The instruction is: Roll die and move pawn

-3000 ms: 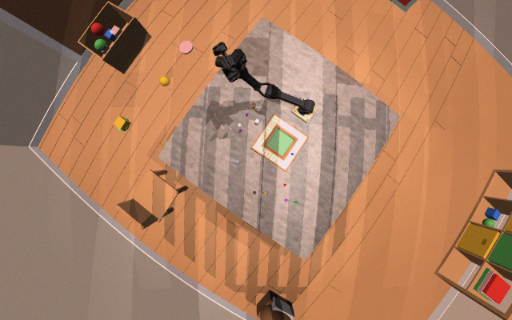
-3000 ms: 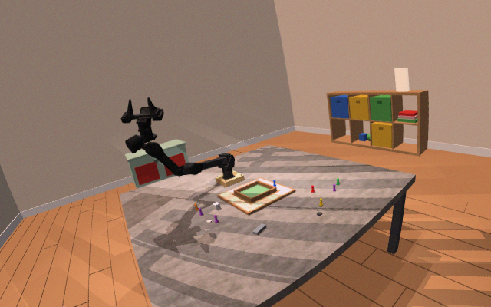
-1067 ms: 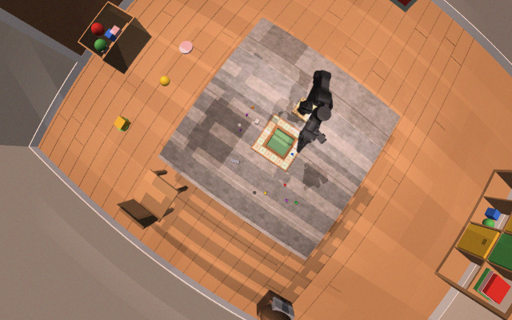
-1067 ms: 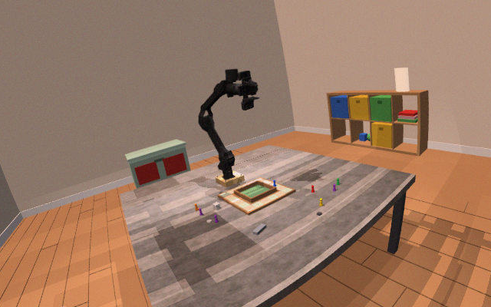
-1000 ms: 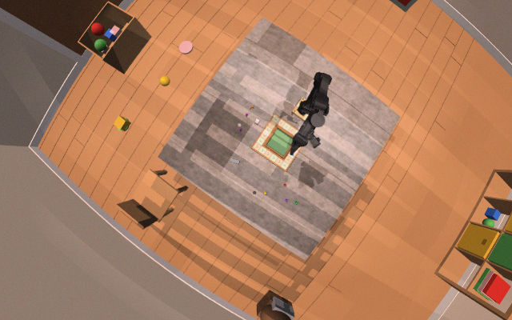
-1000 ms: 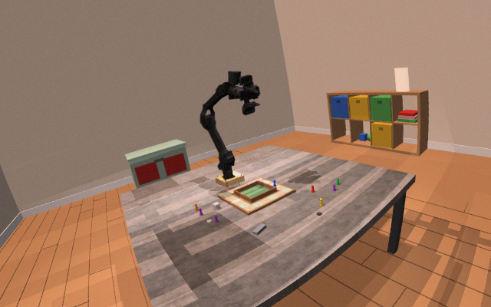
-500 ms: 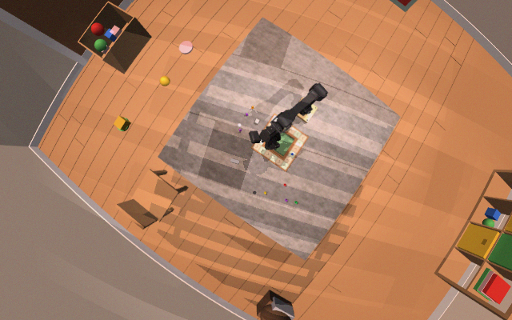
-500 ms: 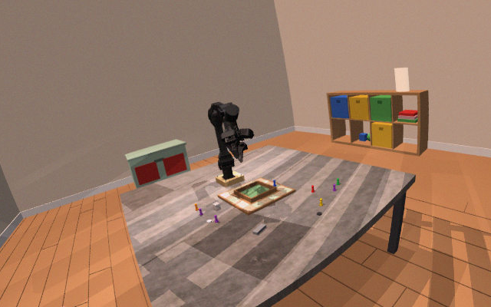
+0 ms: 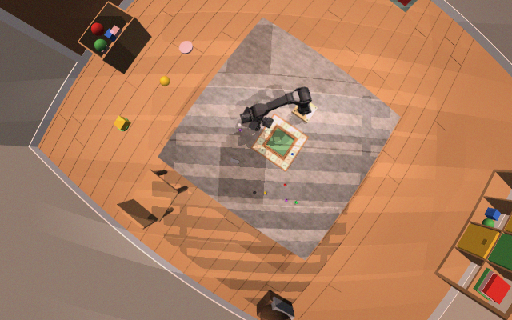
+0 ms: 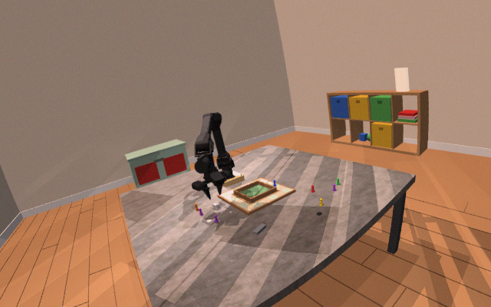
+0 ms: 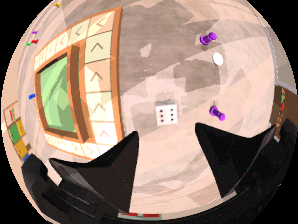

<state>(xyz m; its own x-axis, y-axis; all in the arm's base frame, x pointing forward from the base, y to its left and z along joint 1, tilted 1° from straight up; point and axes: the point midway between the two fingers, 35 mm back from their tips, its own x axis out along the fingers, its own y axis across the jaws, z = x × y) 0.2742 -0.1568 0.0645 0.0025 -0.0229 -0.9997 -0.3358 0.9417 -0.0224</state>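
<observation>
Right now the white die is 5 cm below my gripper tip. The rest, counted from my gripper tip: white disc: 10 cm ahead, 7 cm to the right, 6 cm below; then green dice tray: 1 cm behind, 21 cm to the left, 5 cm below; then orange pawn: 4 cm behind, 9 cm to the right, 4 cm below.
</observation>
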